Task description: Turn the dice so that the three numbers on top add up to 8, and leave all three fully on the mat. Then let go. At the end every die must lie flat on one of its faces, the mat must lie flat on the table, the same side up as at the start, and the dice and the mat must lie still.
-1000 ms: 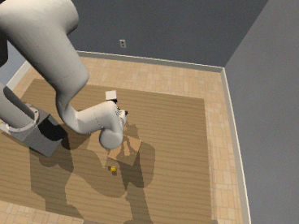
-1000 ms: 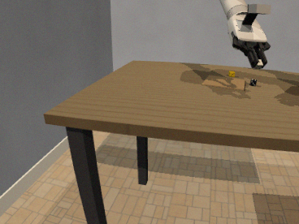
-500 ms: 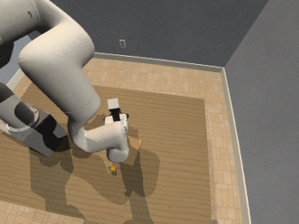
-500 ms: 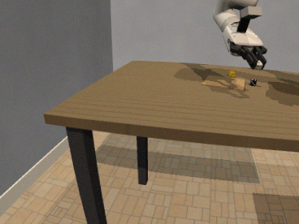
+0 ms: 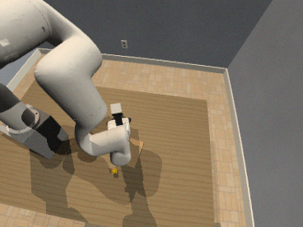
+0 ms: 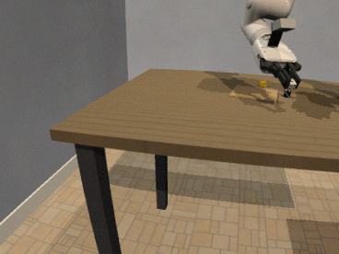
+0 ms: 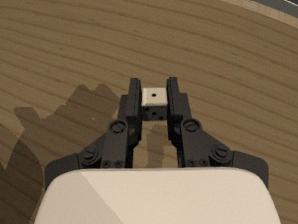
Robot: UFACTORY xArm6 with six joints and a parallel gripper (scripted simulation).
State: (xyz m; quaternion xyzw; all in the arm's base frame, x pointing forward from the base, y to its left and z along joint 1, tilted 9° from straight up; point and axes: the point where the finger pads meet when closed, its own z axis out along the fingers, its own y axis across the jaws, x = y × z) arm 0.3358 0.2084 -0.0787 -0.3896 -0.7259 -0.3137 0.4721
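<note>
Now: the black die 150 mm to the right of my hand, 70 mm below it and 10 mm behind it. The rest, counted from my hand: tan mat (140 mm to the right, 90 mm ahead, 80 mm below); then white die (10 mm to the left, 10 mm below); then yellow die (250 mm to the right, 70 mm below, 70 mm ahead).
</note>
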